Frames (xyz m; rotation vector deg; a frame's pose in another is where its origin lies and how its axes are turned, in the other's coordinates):
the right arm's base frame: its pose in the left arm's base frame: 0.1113 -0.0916 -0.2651 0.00 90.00 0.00
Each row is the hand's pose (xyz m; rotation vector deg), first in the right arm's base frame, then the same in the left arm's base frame.
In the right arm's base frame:
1: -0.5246 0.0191 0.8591 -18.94 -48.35 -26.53
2: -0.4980 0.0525 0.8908 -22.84 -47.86 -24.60
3: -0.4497 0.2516 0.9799 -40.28 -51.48 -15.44
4: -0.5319 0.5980 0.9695 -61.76 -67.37 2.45
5: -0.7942 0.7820 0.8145 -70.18 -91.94 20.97
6: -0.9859 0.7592 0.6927 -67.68 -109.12 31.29
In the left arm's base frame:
1: 0.9704 -0.0725 0.2595 -31.82 39.31 -5.31
2: 1.0021 -0.0391 0.2329 -33.23 39.65 -1.23
3: 1.0912 0.1600 0.1846 -38.62 34.44 17.22
4: 1.0808 0.5064 0.2668 -39.39 14.48 42.65
5: 0.9258 0.6904 0.5291 -30.67 -12.89 56.80
6: 0.8040 0.6676 0.7208 -21.71 -30.13 59.05

